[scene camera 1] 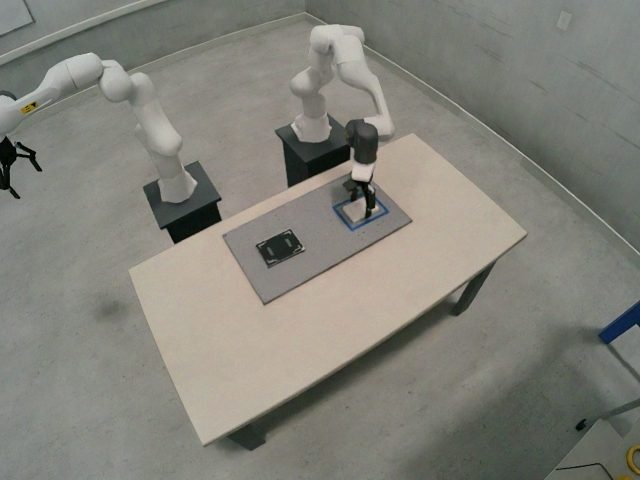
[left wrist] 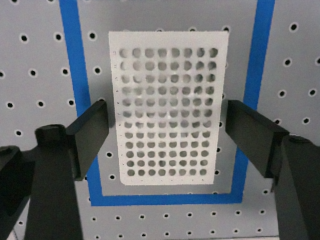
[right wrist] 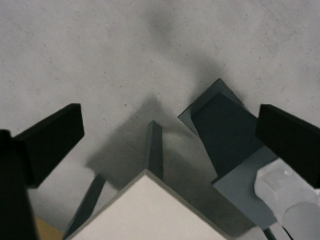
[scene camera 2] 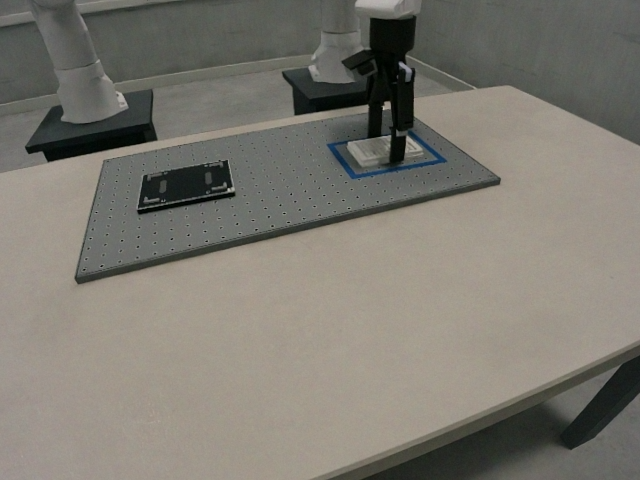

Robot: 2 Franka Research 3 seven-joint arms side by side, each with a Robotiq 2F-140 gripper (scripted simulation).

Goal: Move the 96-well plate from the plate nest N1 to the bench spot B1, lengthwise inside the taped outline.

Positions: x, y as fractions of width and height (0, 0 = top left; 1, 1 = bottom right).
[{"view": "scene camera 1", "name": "black plate nest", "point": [0.44, 0.51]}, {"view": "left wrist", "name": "my left gripper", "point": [0.52, 0.49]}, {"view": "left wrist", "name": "white 96-well plate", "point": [0.53, 0.57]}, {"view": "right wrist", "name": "my right gripper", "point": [0.53, 0.50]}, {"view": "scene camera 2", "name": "my left gripper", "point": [0.60, 0.31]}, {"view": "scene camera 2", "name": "white 96-well plate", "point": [0.59, 0.32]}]
